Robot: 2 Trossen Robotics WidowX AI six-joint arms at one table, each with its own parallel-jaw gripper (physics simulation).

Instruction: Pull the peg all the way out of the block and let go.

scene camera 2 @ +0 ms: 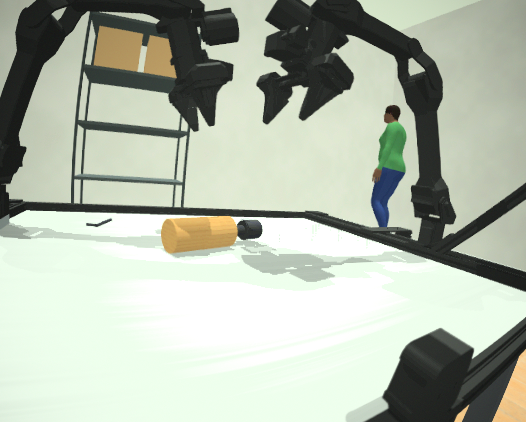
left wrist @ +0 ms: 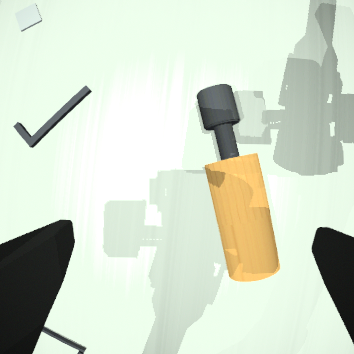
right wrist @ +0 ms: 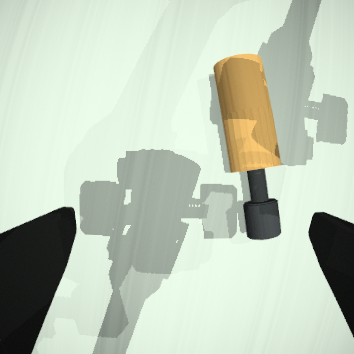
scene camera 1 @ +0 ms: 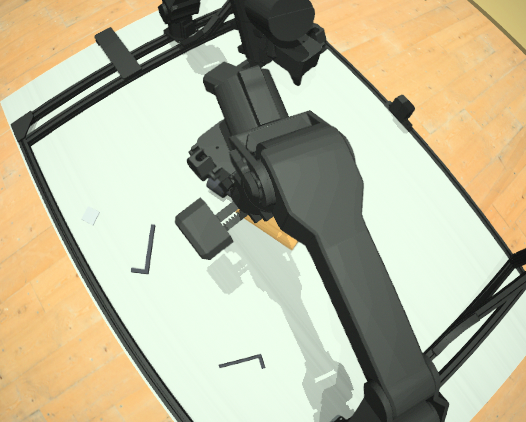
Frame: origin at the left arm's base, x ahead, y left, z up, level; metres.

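Where they show: left gripper, fingertip midpoint: (scene camera 2: 203,129) (left wrist: 197,237); right gripper, fingertip midpoint: (scene camera 2: 281,121) (right wrist: 196,222); right arm's base, origin of the base link: (scene camera 2: 428,245) (scene camera 1: 180,30).
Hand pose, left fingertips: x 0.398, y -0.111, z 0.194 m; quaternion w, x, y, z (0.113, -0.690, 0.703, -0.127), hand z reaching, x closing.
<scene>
Things, the pixels of their top centre, and the offset from my left fingertips. "*": a spot on its surface instead.
- orange cylindrical block, middle of its top: (left wrist: 251,219) (right wrist: 254,108) (scene camera 2: 201,217) (scene camera 1: 273,213) dx -0.014, dy -0.072, dz -0.158 m
- dark peg, middle of its top: (left wrist: 231,143) (right wrist: 262,180) (scene camera 2: 234,220) dx +0.058, dy -0.054, dz -0.167 m
- small pale square, surface spot: (left wrist: 29,17) (scene camera 1: 92,215) * dx +0.223, dy +0.186, dz -0.210 m
An orange cylindrical block (scene camera 1: 280,235) (scene camera 2: 200,234) (left wrist: 242,215) (right wrist: 247,110) lies on its side on the table. A dark peg (scene camera 2: 250,229) (left wrist: 219,107) (right wrist: 262,220) with a wide round head sticks out of one end, with part of its thin shaft showing. The left arm hides the peg in scene camera 1. My left gripper (scene camera 2: 203,126) (left wrist: 197,237) is open and empty, high above the table; the block shows between and beyond its fingers in the left wrist view. My right gripper (scene camera 2: 285,120) (right wrist: 196,222) is open and empty, also high up, beside the left one.
Two dark L-shaped pieces (scene camera 1: 150,250) (scene camera 1: 242,361) and a small pale square (scene camera 1: 91,216) (left wrist: 29,17) lie on the table. A black rail (scene camera 2: 125,207) borders the table. A shelf rack (scene camera 2: 131,128) and a person (scene camera 2: 393,147) stand behind. The two arms are close together above the table.
</scene>
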